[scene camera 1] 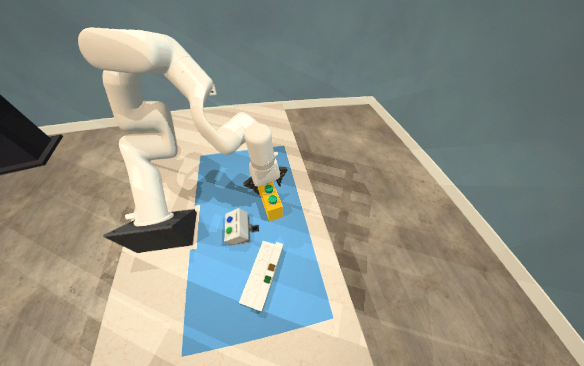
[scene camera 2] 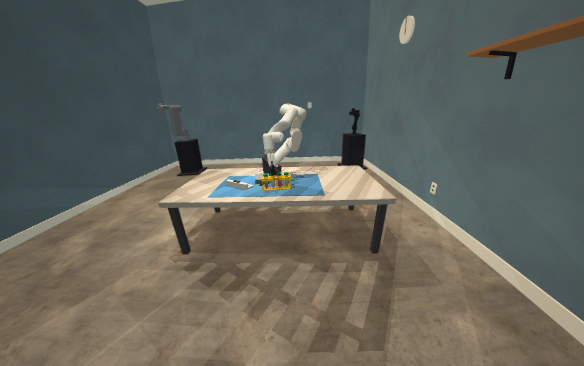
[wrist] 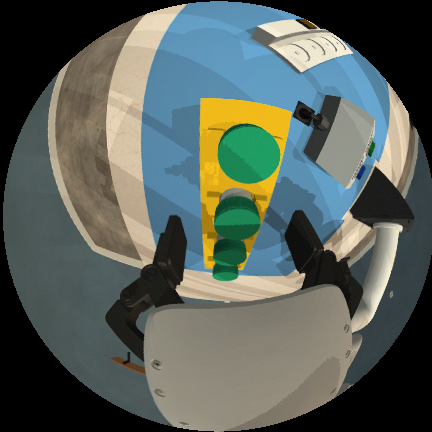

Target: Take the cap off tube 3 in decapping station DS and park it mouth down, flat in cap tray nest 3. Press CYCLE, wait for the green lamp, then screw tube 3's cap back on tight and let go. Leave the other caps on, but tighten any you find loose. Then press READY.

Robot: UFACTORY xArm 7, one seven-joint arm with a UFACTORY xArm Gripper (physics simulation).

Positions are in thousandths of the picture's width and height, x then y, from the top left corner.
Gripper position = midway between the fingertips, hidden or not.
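Observation:
Through the wrist camera I can see a grey box (wrist: 791, 321) and a blue mat (wrist: 473, 133). My own gripper (wrist: 552, 522) is there too.

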